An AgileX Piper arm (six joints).
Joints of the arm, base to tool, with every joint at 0 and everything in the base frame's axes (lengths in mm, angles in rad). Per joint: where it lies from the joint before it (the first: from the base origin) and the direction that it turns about. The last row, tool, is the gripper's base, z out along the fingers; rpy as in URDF.
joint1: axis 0 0 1 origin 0 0 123
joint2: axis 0 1 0 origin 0 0 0
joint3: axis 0 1 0 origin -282.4 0 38.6
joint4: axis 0.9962 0 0.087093 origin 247.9 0 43.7
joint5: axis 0 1 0 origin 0 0 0
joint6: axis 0.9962 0 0.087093 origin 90.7 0 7.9
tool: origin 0 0 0 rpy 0 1.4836 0
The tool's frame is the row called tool.
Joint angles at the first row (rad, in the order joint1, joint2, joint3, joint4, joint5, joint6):
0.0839, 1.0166, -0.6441, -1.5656, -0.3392, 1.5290
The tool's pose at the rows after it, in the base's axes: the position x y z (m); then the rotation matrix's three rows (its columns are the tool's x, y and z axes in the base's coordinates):
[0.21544 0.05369 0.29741], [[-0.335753 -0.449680 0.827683], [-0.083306 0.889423 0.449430], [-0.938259 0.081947 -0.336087]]
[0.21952 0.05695 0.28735], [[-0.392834 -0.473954 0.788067], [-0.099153 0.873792 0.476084], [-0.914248 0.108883 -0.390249]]
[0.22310 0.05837 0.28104], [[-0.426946 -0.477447 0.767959], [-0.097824 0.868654 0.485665], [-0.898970 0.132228 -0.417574]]
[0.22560 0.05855 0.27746], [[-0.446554 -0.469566 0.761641], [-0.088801 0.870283 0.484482], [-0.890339 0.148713 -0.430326]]
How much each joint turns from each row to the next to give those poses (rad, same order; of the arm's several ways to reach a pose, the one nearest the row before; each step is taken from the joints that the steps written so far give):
0.0072, 0.0460, -0.0014, -0.1060, -0.0443, 0.0939
0.0009, 0.0378, -0.0013, -0.0659, -0.0360, 0.0616
0.0003, 0.0270, -0.0011, -0.0162, -0.0137, 0.0236
0.0000, 0.0158, -0.0001, -0.0004, 0.0006, 0.0122

